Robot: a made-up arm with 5 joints.
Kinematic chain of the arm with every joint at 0, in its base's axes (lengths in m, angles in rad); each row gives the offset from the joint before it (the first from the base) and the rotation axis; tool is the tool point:
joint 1: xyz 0 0 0.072 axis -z
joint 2: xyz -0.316 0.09 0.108 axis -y
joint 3: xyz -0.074 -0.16 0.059 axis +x
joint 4: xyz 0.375 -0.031 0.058 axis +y
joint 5: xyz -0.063 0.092 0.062 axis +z
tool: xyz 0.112 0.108 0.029
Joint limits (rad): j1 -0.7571..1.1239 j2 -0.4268..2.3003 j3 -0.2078..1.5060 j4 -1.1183..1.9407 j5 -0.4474..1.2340
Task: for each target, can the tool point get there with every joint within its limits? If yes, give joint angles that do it. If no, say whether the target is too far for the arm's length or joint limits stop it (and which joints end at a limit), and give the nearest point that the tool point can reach.
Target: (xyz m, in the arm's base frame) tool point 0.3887 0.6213 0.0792
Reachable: no: joint limits stop it (at a limit: joint 1, joint 2, joint 3) | nearest point -0.0855 0.5423 0.2157 | short by 0.500 m
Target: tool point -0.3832 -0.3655 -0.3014
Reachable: no: joint limits stop it (at a limit: joint 2, joint 5) | nearest point -0.4537 -0.4327 0.1028 | short by 0.416 m
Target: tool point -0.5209 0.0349 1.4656
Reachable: no: too far | nearest point -0.4033 0.0270 0.7042 | short by 0.770 m
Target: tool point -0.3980 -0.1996 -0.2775
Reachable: no: joint limits stop it (at a limit: joint 2, joint 5) | nearest point -0.5529 -0.2773 0.1056 | short by 0.420 m
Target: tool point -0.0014 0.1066 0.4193
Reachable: yes | joints -0.0155 0.4748 -0.0247 1.6030 0.0674
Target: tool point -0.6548 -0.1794 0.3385
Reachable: yes | joints -0.0724 1.8064 1.2658 -0.3236 0.6433
